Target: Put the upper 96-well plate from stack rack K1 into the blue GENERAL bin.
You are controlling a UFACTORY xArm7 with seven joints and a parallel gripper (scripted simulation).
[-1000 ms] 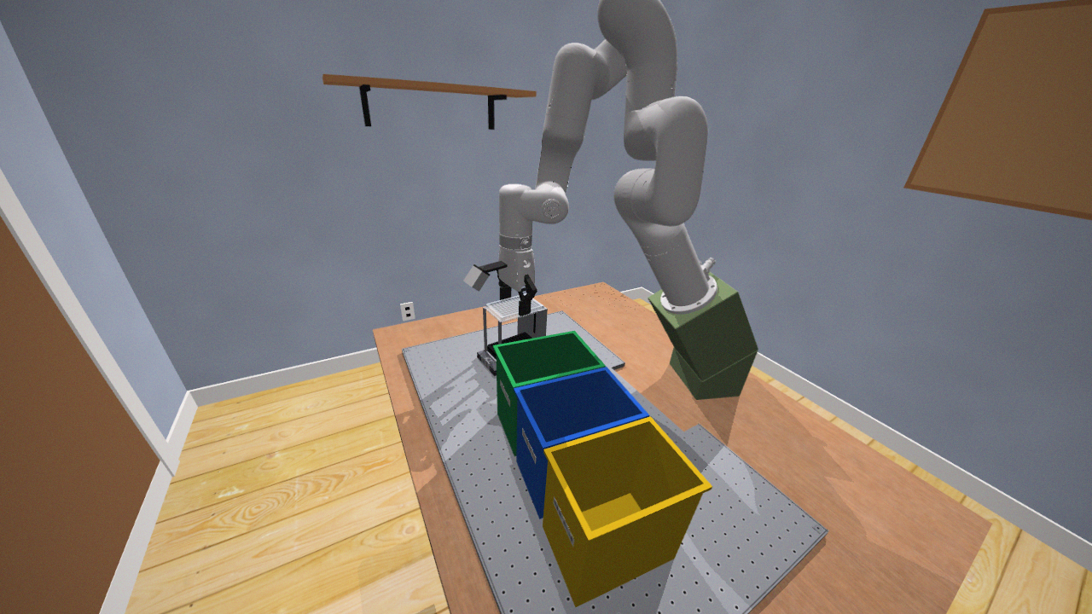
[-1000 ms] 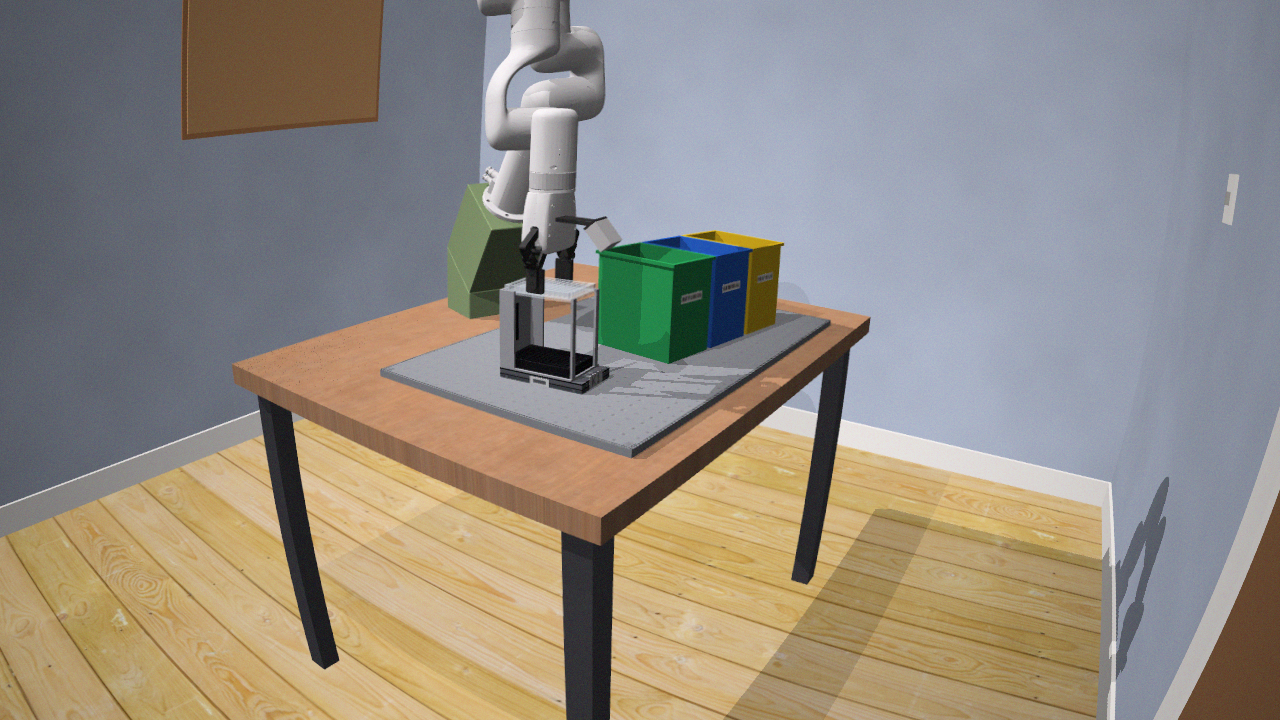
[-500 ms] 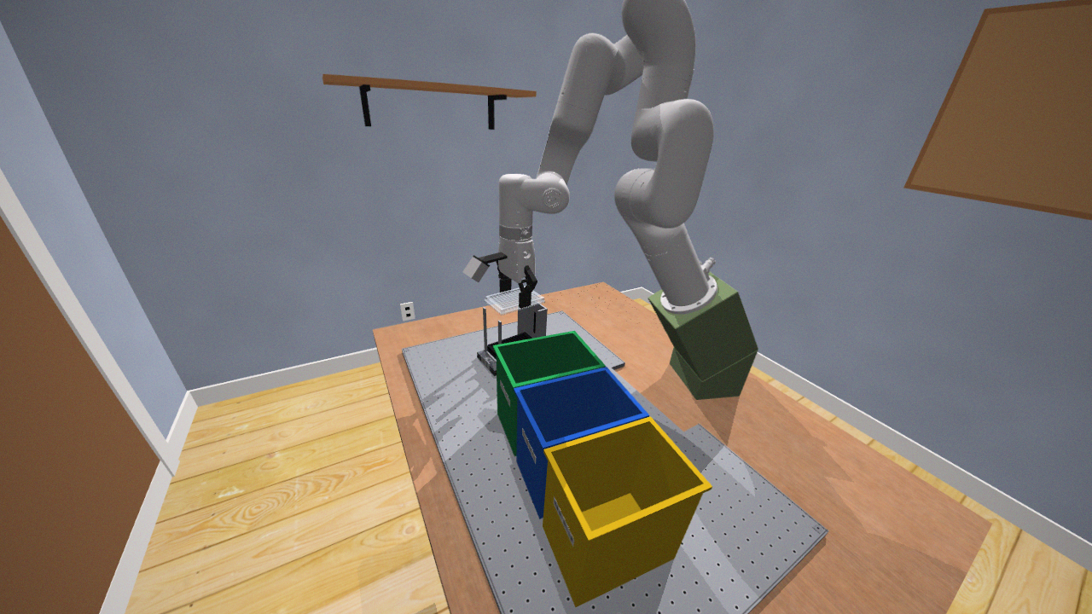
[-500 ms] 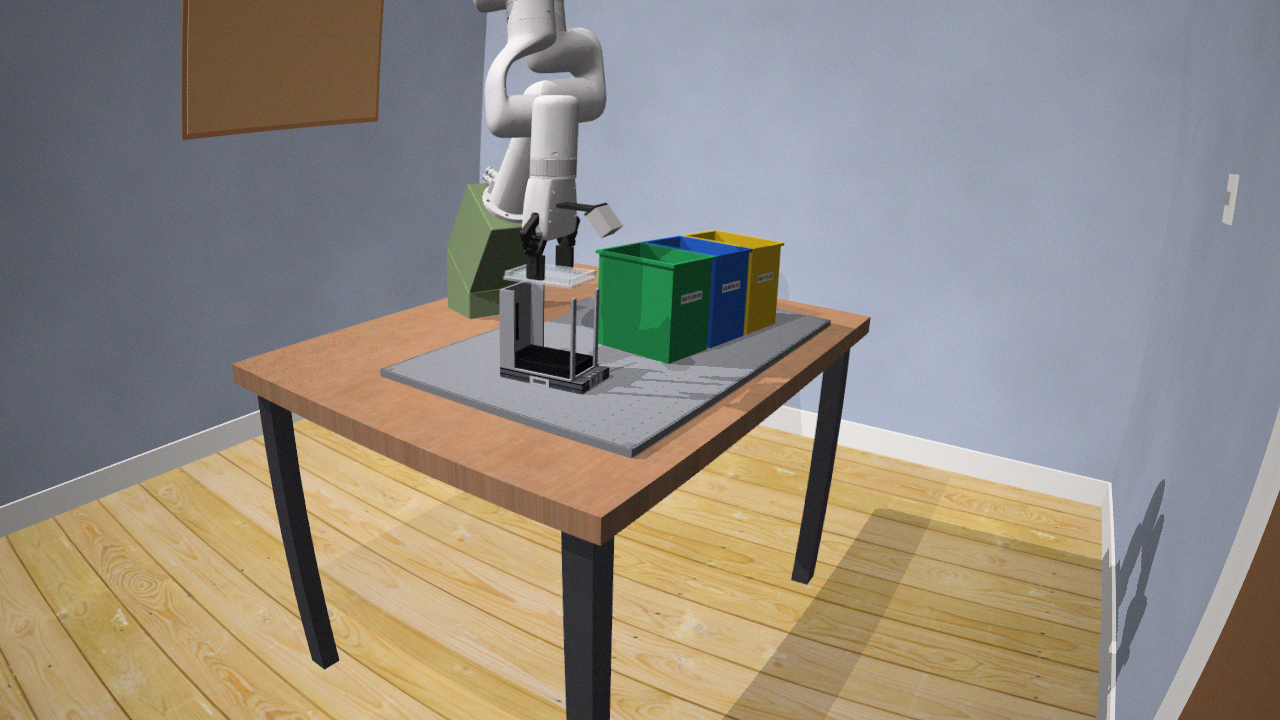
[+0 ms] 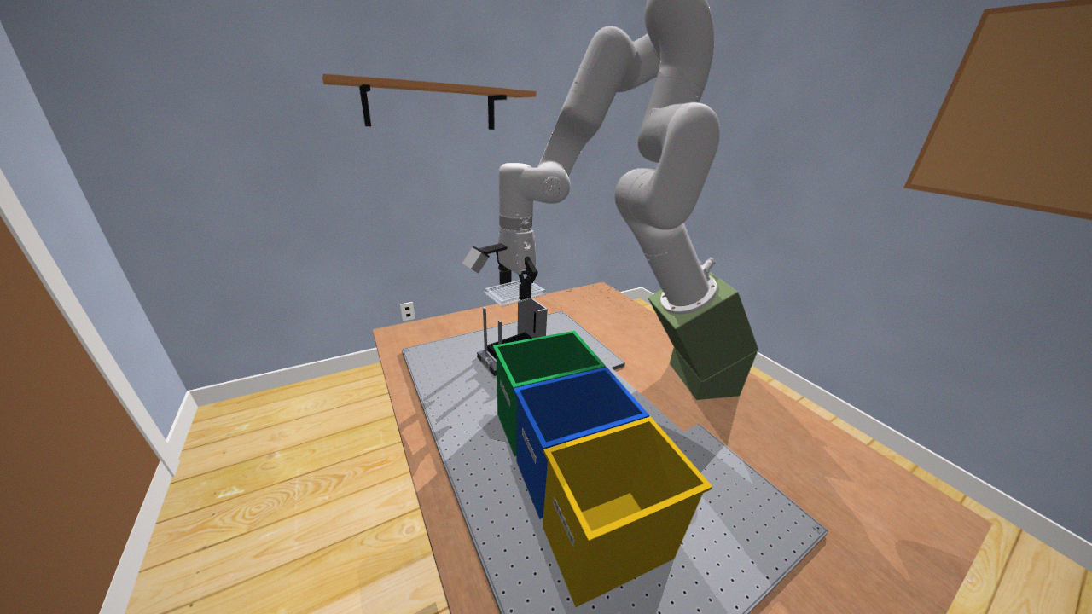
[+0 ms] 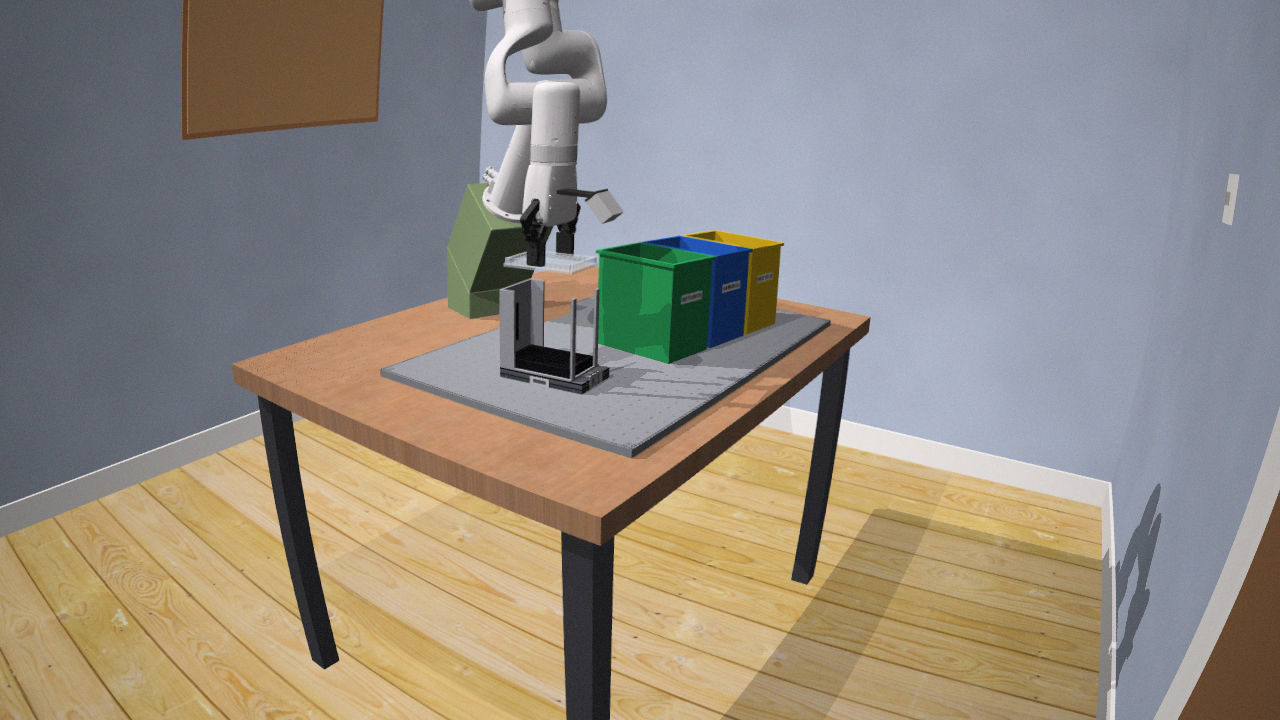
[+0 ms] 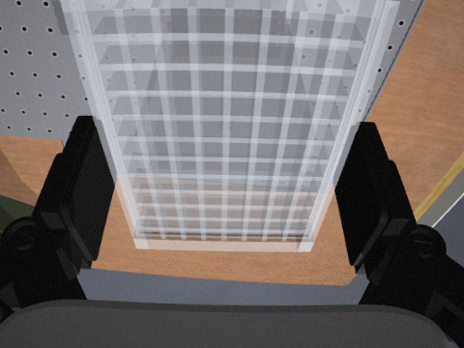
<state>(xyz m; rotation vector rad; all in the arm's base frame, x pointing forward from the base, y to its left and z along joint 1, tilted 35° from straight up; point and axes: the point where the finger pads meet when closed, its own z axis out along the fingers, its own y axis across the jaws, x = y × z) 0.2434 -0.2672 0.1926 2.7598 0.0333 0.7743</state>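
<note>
The blue bin is 130 mm ahead of my hand, 360 mm to the left of it and 120 mm below it. From my hand the other things lie so: back wall: 70 mm behind, 120 mm below; then clear 96-well plate: 10 mm below; then dark plate: 180 mm below.
</note>
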